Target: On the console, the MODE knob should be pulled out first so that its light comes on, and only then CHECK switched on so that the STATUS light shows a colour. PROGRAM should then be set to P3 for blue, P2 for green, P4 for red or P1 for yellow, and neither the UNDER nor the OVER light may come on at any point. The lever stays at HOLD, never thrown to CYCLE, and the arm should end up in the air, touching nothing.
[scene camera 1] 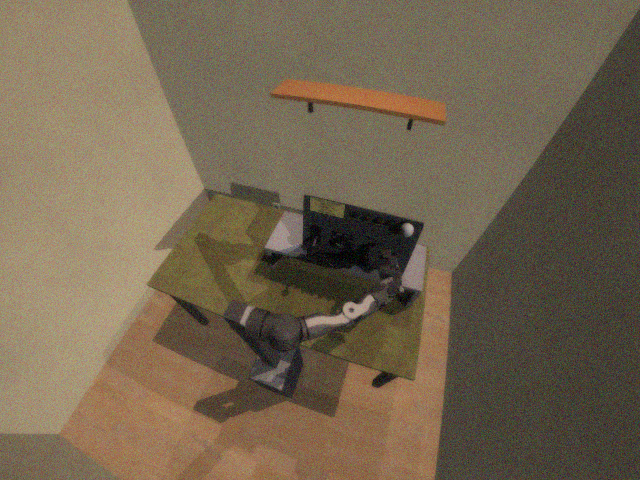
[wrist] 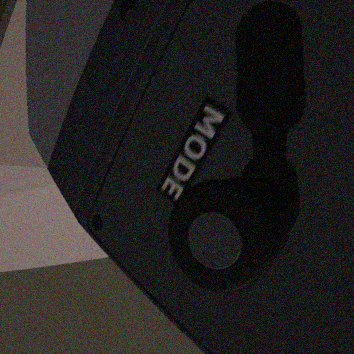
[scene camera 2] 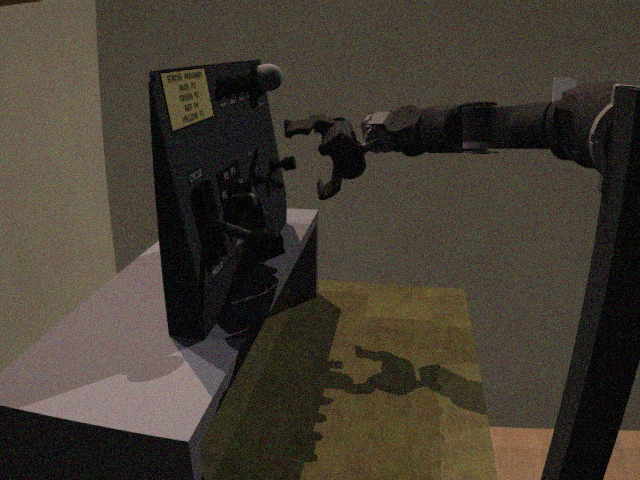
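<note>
The black console (scene camera 1: 356,227) (scene camera 2: 178,217) stands upright. Its MODE knob (scene camera 2: 288,163) (wrist: 215,241) sticks out on a stem at the lower right; how far it is out is hard to tell. My gripper (scene camera 2: 307,161) is open and empty, its fingertips a little in front of the knob, one higher and one lower, apart from it. The fingers do not show in the wrist view. The lever (scene camera 2: 264,242) slopes down from its slot near the HOLD end. A pale ball (scene camera 1: 407,229) (scene camera 2: 269,77) at the top right shows no colour. No lit light is visible; CHECK and PROGRAM are too dark to read.
A yellow status card (scene camera 1: 326,207) (scene camera 2: 187,98) is on the console's upper left. The console stands on a pale plinth (scene camera 1: 285,235) (scene camera 2: 103,403) on the green-yellow table (scene camera 1: 222,211) (scene camera 2: 413,310). An orange shelf (scene camera 1: 359,98) hangs on the wall above.
</note>
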